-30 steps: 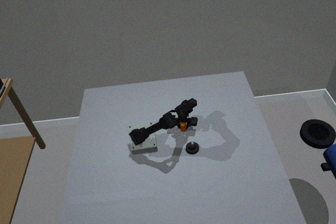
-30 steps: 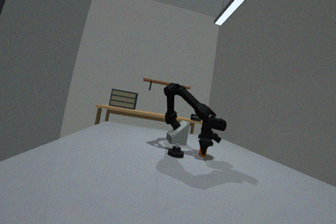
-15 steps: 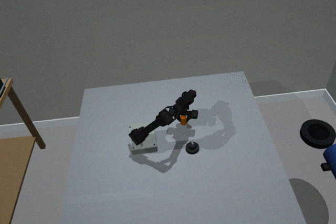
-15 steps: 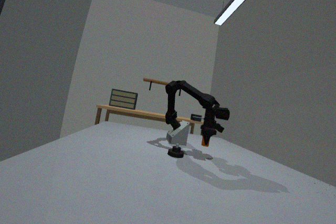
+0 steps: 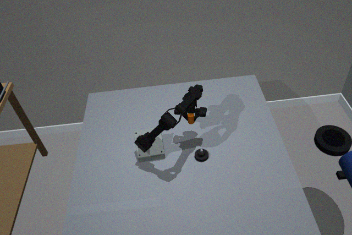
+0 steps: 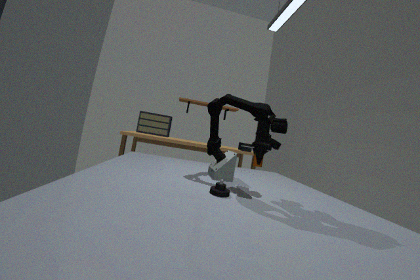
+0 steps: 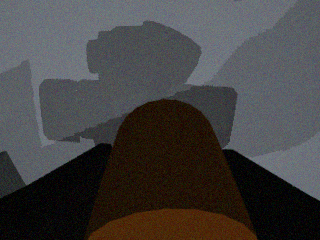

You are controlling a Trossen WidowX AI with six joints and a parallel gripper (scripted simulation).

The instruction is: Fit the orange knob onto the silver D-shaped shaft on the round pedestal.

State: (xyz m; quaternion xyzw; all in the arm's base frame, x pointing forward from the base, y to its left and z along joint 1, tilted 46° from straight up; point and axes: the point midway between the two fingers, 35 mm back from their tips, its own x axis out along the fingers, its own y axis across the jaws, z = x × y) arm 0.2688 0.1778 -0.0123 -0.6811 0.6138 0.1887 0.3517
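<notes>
My gripper tip is 3 cm below the orange knob. The rest, counted from my gripper tip: round black pedestal 16 cm to the right, 11 cm below, 6 cm ahead.
</notes>
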